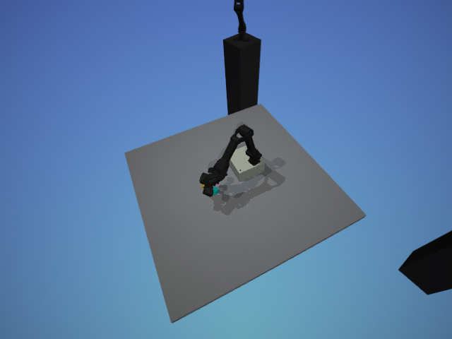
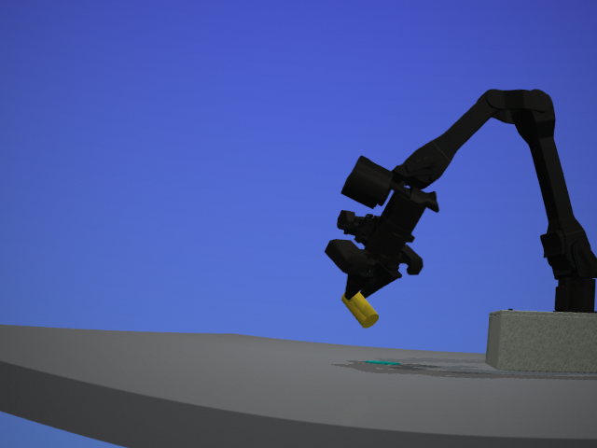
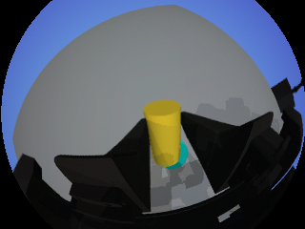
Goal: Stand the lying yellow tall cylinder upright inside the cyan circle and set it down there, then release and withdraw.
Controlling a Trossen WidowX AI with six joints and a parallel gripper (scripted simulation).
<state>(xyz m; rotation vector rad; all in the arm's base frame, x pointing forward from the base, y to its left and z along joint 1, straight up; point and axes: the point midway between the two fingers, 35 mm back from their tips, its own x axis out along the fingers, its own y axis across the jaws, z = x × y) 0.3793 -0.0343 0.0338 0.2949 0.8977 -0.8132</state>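
Right now the cyan circle is 110 mm below my gripper tip, 60 mm behind it and 20 mm to the left of it. Also, from my gripper tip: yellow cylinder 20 mm below, 10 mm to the left, 10 mm behind.
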